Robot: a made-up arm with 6 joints.
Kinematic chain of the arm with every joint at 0, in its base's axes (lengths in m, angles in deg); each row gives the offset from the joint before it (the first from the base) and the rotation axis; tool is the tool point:
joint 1: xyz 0 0 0.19 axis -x
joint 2: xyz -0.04 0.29 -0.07 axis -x
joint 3: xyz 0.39 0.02 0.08 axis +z
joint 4: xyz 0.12 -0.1 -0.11 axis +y
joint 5: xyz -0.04 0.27 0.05 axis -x
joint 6: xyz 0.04 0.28 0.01 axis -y
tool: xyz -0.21 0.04 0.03
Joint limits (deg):
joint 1: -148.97..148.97
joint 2: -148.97..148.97
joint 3: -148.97..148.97
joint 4: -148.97..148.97
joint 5: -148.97..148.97
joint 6: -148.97..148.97
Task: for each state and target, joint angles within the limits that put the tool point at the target. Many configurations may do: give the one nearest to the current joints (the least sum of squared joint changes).
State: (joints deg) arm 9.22 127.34 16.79 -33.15 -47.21 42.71
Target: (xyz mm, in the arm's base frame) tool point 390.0 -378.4 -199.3
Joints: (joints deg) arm 46.43 119.79 -9.06 -29.68 -35.98 61.69
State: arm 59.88 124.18 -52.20 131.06 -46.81 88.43
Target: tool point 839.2 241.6 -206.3
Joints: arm 94.31 126.84 -91.94 130.22 -59.46 83.25
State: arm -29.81 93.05 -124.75 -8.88 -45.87 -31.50
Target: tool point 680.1 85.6 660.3
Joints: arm -50.57 69.86 -145.18 -12.33 -26.89 -22.47
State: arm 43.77 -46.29 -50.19 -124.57 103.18 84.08
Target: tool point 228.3 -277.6 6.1
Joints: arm 78.17 -51.79 -89.25 -117.77 112.47 76.89
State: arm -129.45 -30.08 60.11 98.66 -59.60 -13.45
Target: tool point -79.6 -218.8 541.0
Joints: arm -75.54 -41.67 95.05 62.86 -37.78 4.40
